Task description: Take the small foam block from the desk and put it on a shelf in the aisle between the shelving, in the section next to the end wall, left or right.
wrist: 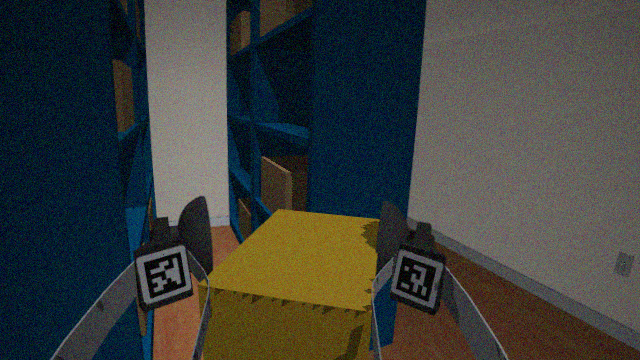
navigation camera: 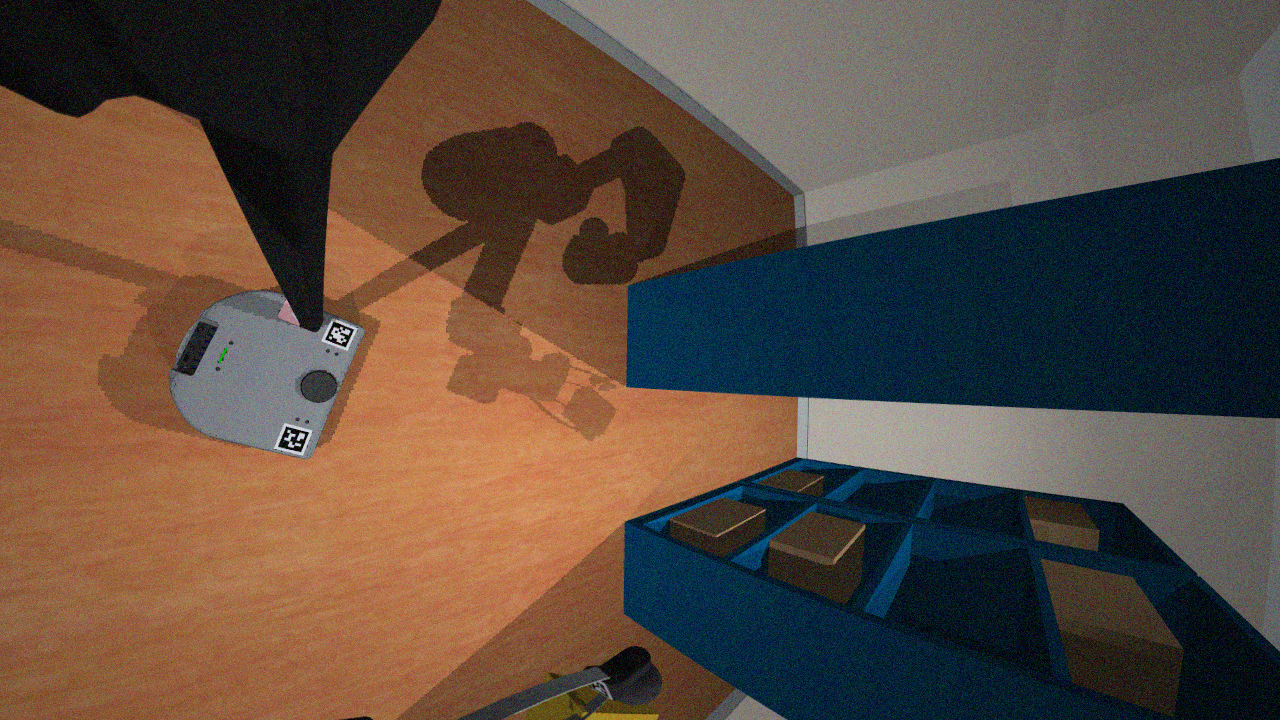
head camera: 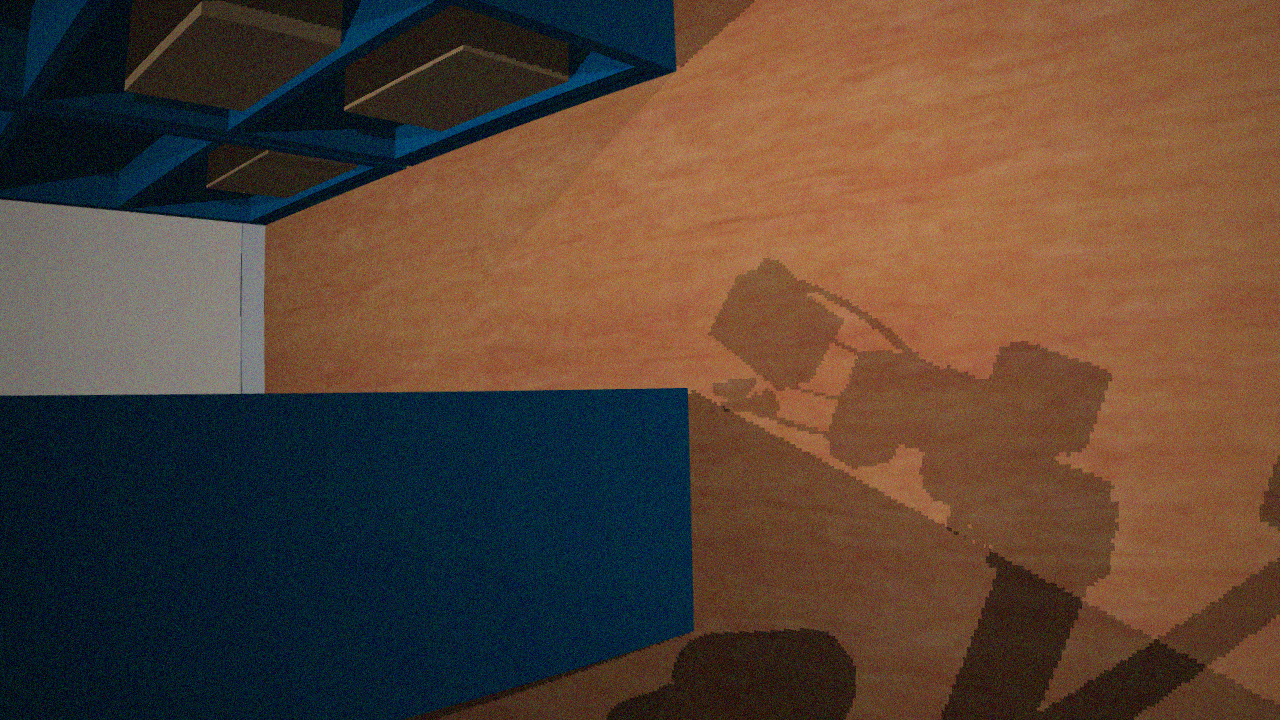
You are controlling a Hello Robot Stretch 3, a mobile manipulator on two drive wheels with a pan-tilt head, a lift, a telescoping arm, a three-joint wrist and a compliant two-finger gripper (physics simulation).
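Frame: origin at the robot's base, x right, y ahead, z up, level; millimetres.
Where they show: gripper, fingertip midpoint: (wrist: 294, 226); robot's base at its link origin: (navigation camera: 317, 383).
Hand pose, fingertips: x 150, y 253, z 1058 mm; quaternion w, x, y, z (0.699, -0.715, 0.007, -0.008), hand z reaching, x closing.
Each offset is from my fingertips to the top centre of the thing. "spot": to the spot under its first point.
The foam block {dx +8, dy -30, dz +3 mm} (wrist: 300, 260) (navigation camera: 635, 715) is yellow. In the wrist view it sits between the two fingertips, and part of it shows at the bottom of the navigation view. My gripper (wrist: 294, 226) is shut on it, with a dark pad at each side. Two blue shelving units stand on either side of an aisle: one unit (wrist: 60, 150) is at the left of the wrist view, the other (wrist: 365, 100) at the right. Beyond the block, a strip of end wall (wrist: 187, 100) shows between them. The desk does not show.
Brown boxes {spot: dx -55, dy +1391, dz -353 mm} (navigation camera: 814, 546) (head camera: 456, 85) (wrist: 275, 182) stand in several shelf compartments. A blue end panel (head camera: 358, 537) (navigation camera: 895, 322) borders the aisle. My base (navigation camera: 259, 385) stands on the wooden floor, outside the aisle. A side wall (wrist: 525, 125) with a skirting board is at the right.
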